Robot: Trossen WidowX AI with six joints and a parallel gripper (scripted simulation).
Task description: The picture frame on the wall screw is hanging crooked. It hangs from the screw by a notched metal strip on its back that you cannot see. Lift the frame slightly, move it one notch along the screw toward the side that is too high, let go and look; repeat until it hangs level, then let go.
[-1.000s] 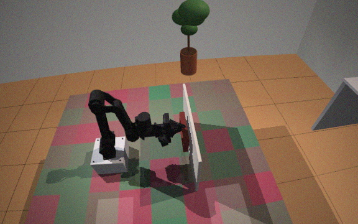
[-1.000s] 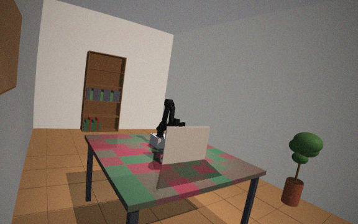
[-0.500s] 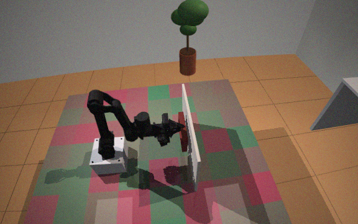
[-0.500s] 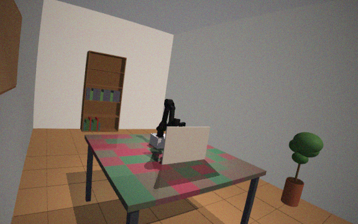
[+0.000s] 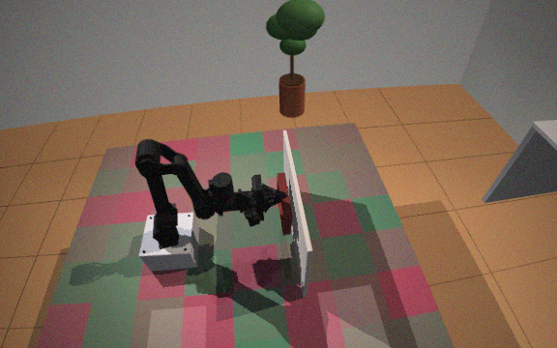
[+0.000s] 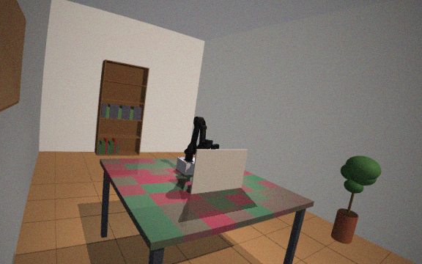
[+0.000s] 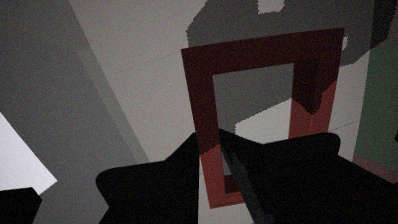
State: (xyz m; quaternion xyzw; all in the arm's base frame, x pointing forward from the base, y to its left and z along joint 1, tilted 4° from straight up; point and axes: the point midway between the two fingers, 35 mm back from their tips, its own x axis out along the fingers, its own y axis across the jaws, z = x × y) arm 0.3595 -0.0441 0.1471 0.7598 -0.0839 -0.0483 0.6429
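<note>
Right now my gripper tip is 1 cm to the right of the picture frame and 5 cm above it. Round my gripper tip: wall panel: 2 cm ahead, 1 cm to the right, 7 cm below.
</note>
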